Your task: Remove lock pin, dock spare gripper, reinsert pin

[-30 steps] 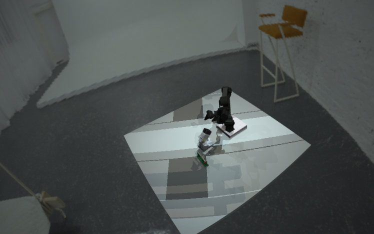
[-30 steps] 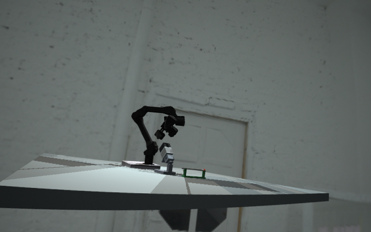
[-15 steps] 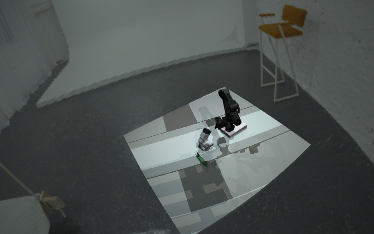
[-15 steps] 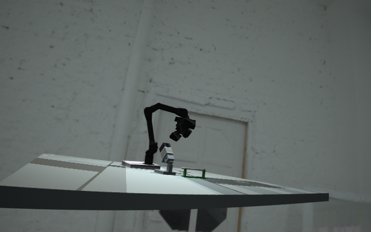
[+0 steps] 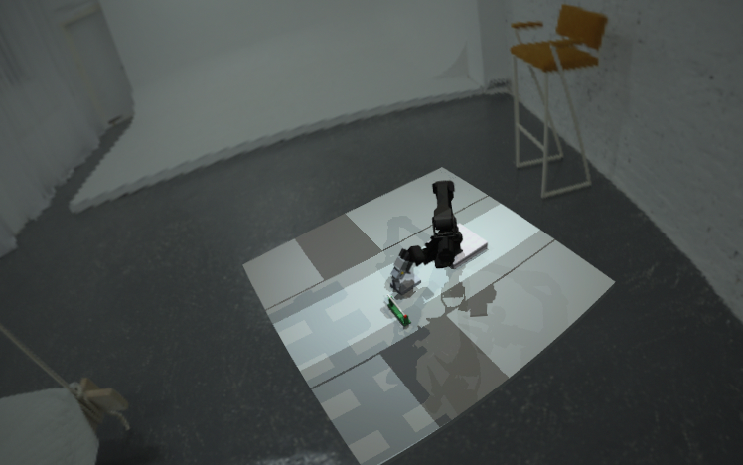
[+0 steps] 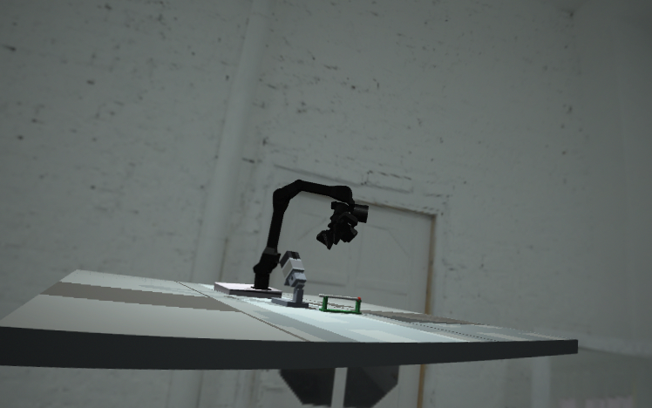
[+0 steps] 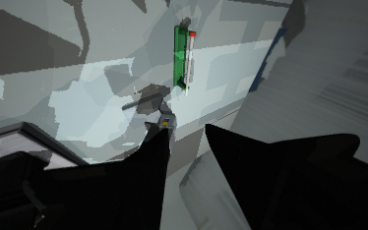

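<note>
Right now the green cradle is 190 mm below my gripper tip, 120 mm ahead of it and 10 mm to the right of it. Also, from my gripper tip: spare gripper 140 mm to the right, 100 mm below; then grey mount stand 160 mm below, 130 mm to the right, 20 mm ahead.
</note>
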